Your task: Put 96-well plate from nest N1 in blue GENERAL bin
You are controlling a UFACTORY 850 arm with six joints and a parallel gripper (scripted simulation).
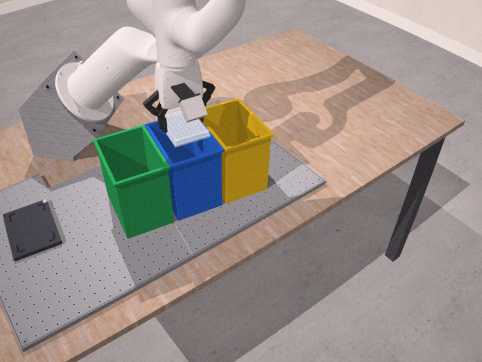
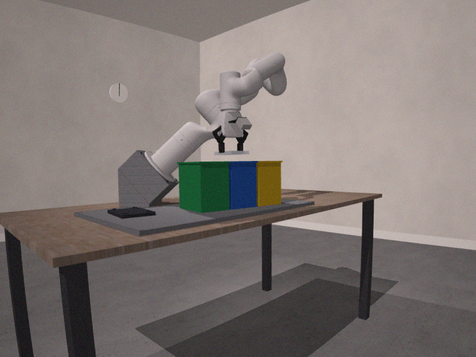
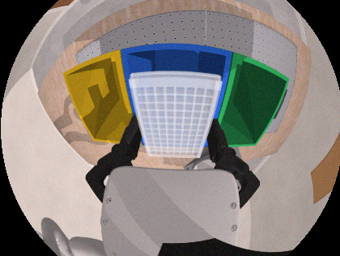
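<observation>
Right now the white 96-well plate is 10 mm below my hand. The rest, counted from my hand: green bin (20 mm behind, 130 mm to the right, 140 mm below); then yellow bin (20 mm ahead, 130 mm to the left, 140 mm below); then blue bin (140 mm below).
</observation>
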